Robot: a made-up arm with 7 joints. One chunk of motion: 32 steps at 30 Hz.
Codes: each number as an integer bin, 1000 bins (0 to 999) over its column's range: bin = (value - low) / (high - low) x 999, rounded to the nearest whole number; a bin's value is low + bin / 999 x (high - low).
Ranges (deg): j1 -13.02..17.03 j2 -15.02..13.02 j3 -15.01..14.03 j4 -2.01..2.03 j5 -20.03..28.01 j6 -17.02..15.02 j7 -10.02..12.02
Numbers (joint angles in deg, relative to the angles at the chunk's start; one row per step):
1: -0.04 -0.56 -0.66 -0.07 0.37 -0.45 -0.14
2: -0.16 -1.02 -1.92 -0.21 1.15 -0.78 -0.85
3: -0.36 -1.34 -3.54 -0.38 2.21 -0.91 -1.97
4: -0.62 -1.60 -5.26 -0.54 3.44 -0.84 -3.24
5: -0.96 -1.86 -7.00 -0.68 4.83 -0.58 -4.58
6: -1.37 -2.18 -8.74 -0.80 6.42 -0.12 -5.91
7: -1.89 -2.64 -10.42 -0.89 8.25 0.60 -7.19
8: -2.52 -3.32 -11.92 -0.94 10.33 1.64 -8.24
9: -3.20 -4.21 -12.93 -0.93 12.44 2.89 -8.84
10: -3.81 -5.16 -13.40 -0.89 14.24 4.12 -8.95
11: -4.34 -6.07 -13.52 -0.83 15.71 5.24 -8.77
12: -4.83 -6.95 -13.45 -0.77 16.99 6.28 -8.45
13: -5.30 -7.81 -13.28 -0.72 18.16 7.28 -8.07
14: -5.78 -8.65 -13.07 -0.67 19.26 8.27 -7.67
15: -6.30 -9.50 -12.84 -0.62 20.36 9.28 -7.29
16: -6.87 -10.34 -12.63 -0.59 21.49 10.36 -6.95
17: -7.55 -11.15 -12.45 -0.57 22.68 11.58 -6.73
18: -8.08 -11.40 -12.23 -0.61 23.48 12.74 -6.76
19: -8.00 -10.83 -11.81 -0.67 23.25 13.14 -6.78
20: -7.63 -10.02 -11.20 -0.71 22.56 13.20 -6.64
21: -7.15 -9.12 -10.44 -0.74 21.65 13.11 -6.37
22: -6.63 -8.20 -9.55 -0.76 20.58 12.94 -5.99
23: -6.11 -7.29 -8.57 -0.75 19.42 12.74 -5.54
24: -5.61 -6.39 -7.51 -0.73 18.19 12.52 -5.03
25: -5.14 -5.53 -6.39 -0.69 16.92 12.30 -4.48
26: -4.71 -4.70 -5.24 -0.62 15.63 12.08 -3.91
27: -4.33 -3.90 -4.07 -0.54 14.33 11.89 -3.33
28: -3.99 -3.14 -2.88 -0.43 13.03 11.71 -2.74
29: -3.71 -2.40 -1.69 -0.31 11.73 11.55 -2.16
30: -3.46 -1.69 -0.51 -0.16 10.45 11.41 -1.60
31: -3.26 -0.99 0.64 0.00 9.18 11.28 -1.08
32: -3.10 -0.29 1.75 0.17 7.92 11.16 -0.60
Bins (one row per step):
1: 432 515 494 480 424 517 448
2: 428 499 450 445 440 506 416
3: 421 487 395 403 462 502 365
4: 412 478 335 363 488 504 307
5: 401 469 276 329 517 513 247
6: 387 457 216 299 550 527 186
7: 370 441 158 277 588 549 128
8: 349 417 106 265 631 582 81
9: 326 385 72 267 675 621 53
10: 306 351 55 277 713 659 48
11: 289 319 51 292 743 694 57
12: 272 288 54 307 770 726 71
13: 257 257 60 319 794 758 88
14: 241 227 67 331 817 789 107
15: 223 197 75 344 840 820 124
16: 204 167 82 351 863 854 139
17: 182 138 88 356 888 892 149
18: 164 129 96 346 905 928 148
19: 167 149 110 331 900 940 147
20: 179 178 131 321 886 942 153
21: 195 210 157 314 867 939 165
22: 212 243 188 309 844 934 183
23: 230 275 222 312 820 928 203
24: 246 307 258 317 795 921 226
25: 262 338 297 326 768 914 251
26: 276 368 336 344 742 907 277
27: 289 396 376 363 715 901 303
28: 300 423 417 391 687 896 330
29: 310 450 458 420 660 891 356
30: 318 475 499 457 634 886 382
31: 324 500 538 497 607 882 405
32: 330 525 577 539 581 879 427

